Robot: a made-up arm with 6 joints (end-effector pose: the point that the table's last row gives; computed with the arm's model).
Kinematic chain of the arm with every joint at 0, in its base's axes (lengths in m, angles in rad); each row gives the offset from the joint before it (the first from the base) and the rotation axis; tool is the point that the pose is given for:
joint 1: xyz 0 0 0.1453 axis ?
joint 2: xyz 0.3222 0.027 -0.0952 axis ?
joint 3: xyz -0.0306 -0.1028 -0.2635 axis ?
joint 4: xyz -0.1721 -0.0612 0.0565 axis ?
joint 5: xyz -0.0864 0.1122 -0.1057 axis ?
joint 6: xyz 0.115 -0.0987 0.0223 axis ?
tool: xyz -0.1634 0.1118 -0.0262
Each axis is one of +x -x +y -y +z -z.
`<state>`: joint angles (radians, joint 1 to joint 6).
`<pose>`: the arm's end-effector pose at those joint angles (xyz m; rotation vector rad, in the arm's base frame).
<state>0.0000 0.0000 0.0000 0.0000 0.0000 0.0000</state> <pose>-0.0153 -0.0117 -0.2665 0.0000 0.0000 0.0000</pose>
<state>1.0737 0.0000 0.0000 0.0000 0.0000 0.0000</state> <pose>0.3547 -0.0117 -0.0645 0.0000 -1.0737 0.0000</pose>
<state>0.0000 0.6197 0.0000 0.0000 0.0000 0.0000</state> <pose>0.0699 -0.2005 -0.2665 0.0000 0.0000 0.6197</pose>
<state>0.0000 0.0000 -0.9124 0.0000 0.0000 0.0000</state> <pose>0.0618 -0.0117 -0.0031 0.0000 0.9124 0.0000</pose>
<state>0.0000 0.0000 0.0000 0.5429 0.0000 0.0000</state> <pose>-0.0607 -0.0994 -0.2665 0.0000 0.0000 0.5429</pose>
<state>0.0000 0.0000 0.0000 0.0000 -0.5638 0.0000</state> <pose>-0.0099 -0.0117 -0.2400 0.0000 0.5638 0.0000</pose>
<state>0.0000 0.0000 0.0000 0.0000 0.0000 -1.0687</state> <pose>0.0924 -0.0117 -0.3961 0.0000 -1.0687 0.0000</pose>
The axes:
joint 1: -y
joint 2: +z
joint 3: -y
joint 4: +z
joint 5: -y
joint 6: +y

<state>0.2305 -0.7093 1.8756 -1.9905 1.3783 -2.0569</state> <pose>0.1478 -0.0887 -0.3132 1.3409 -0.0957 1.0495</pose>
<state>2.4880 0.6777 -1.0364 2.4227 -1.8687 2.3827</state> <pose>0.0521 -0.4375 0.4761 0.4753 -0.5937 2.5577</pose>
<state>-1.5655 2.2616 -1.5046 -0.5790 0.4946 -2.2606</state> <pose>-0.3919 0.0911 -0.3202 2.0378 -0.4623 0.6372</pose>
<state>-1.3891 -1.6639 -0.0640 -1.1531 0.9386 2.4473</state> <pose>-0.0816 0.1344 -0.1598 -0.2091 -0.5118 3.0700</pose>
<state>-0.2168 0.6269 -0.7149 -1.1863 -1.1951 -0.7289</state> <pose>0.0609 -0.0422 -0.2280 -0.5220 1.0923 -0.6295</pose>
